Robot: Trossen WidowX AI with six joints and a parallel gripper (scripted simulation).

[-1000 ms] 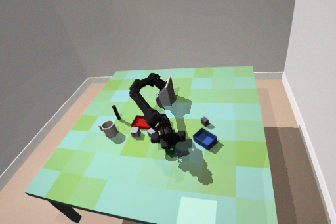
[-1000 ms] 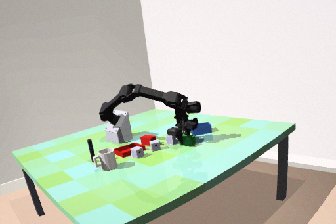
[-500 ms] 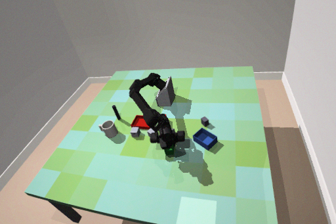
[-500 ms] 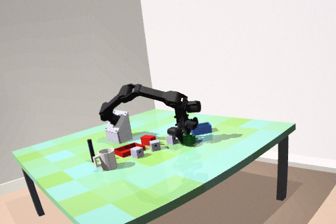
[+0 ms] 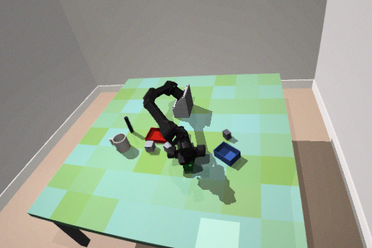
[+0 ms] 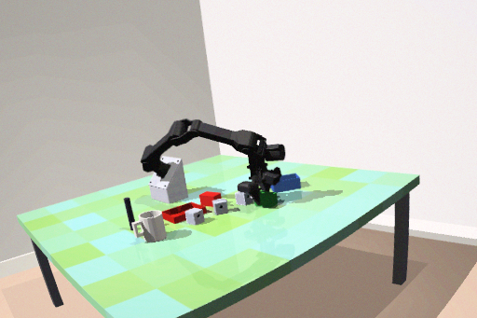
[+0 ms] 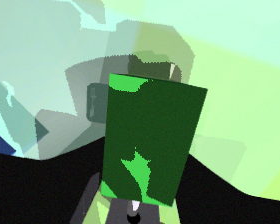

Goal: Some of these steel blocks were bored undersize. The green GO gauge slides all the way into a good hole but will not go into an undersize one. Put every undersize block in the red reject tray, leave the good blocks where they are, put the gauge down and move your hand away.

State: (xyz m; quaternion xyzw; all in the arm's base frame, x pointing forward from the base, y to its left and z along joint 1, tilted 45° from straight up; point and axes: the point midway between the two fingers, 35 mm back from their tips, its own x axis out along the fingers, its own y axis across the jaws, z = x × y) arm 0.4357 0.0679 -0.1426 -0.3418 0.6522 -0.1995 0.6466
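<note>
Now: the green GO gauge 10 mm behind my gripper tip and 20 mm above it. The rest, counted from my gripper tip: steel block (80 mm behind, 20 mm to the right, 10 mm above); then blue tray (70 mm behind, 190 mm to the left); then darker grey block (200 mm behind, 170 mm to the left, 10 mm above).
</note>
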